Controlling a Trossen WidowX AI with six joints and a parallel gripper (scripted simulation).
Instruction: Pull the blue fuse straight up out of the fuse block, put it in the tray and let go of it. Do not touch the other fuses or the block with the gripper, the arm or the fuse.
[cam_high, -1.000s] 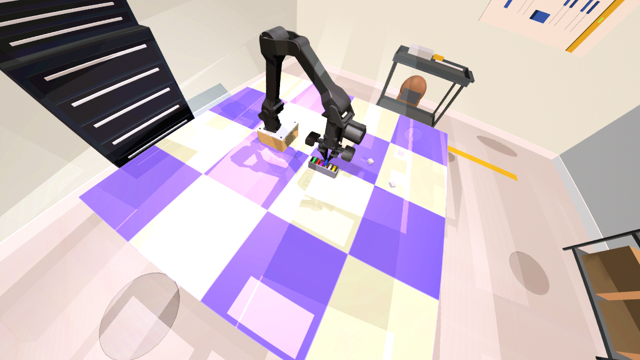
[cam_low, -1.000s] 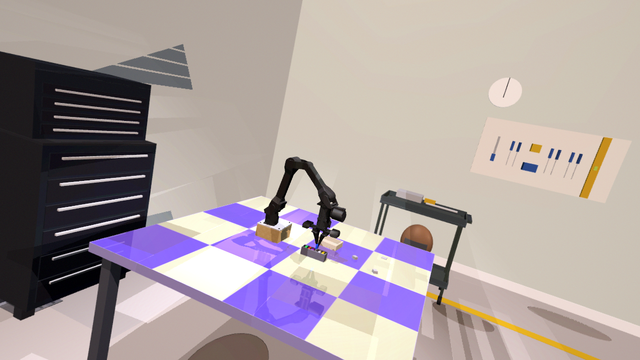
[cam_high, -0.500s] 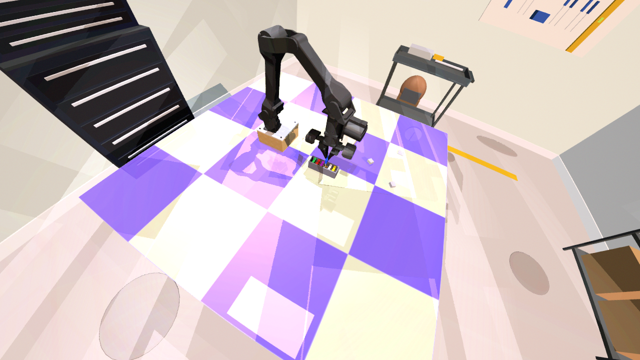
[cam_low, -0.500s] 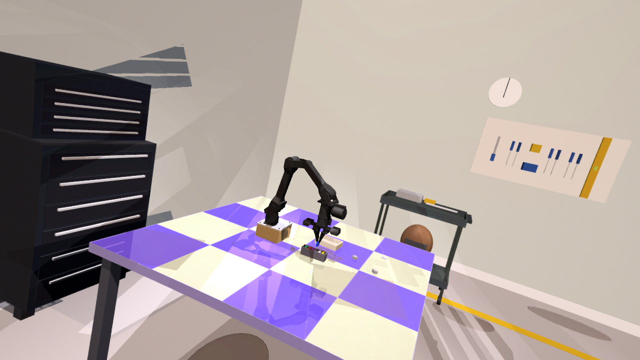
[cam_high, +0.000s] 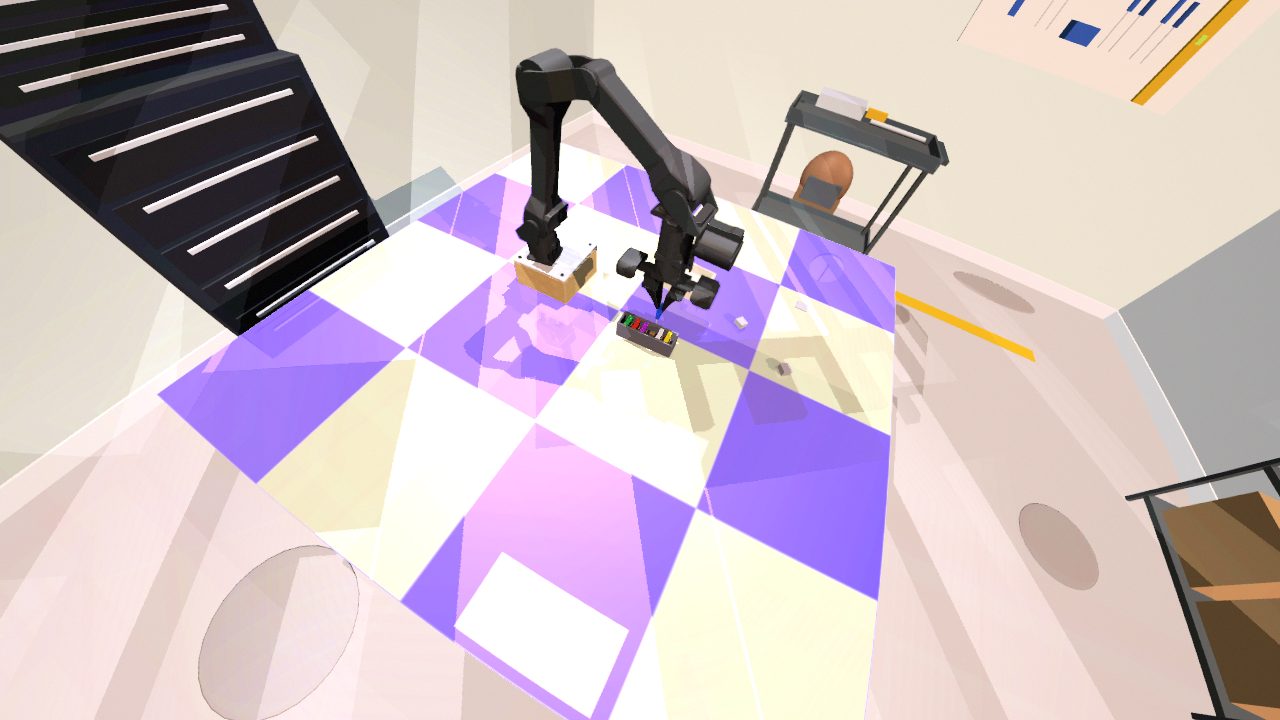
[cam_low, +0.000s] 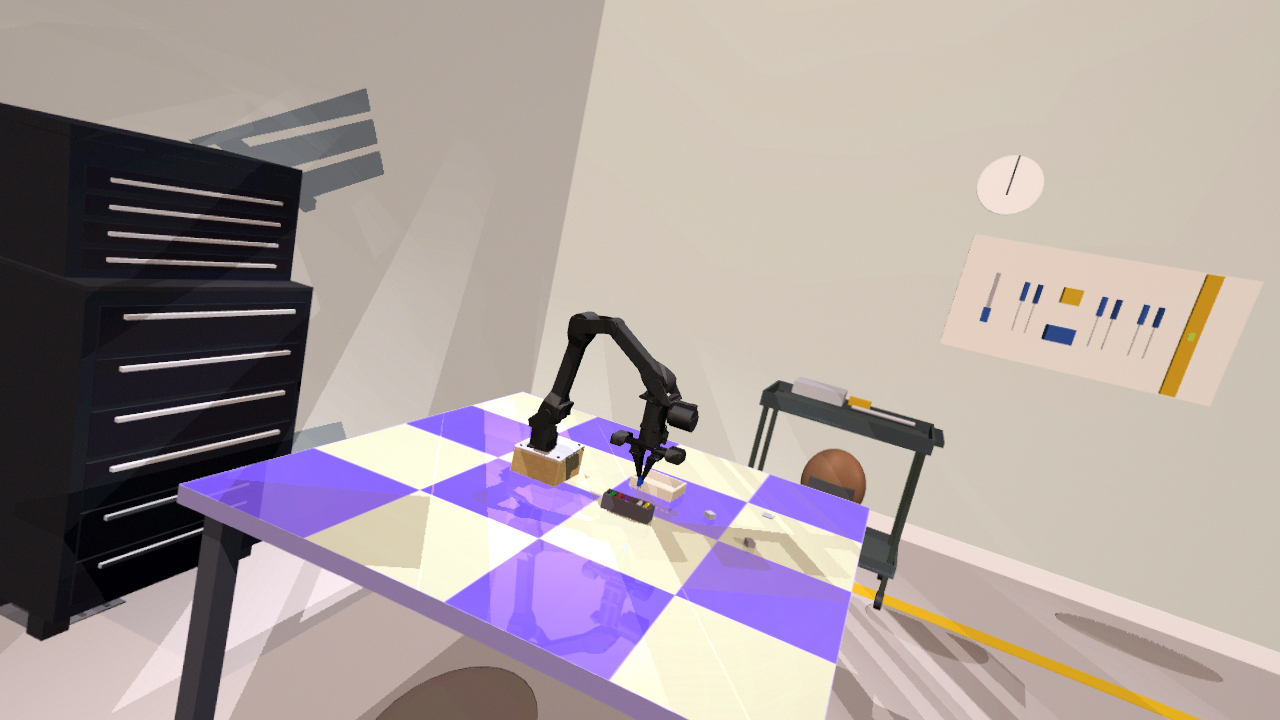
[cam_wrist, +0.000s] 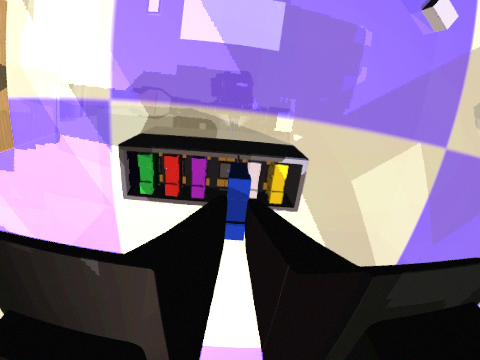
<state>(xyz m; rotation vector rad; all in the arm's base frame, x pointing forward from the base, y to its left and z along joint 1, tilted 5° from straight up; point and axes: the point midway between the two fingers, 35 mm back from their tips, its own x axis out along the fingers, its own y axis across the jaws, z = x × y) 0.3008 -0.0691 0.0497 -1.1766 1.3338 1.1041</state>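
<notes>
Right now my gripper tip is 1 cm short of the wooden tray, 21 cm to the right of it and 9 cm above it.
</notes>
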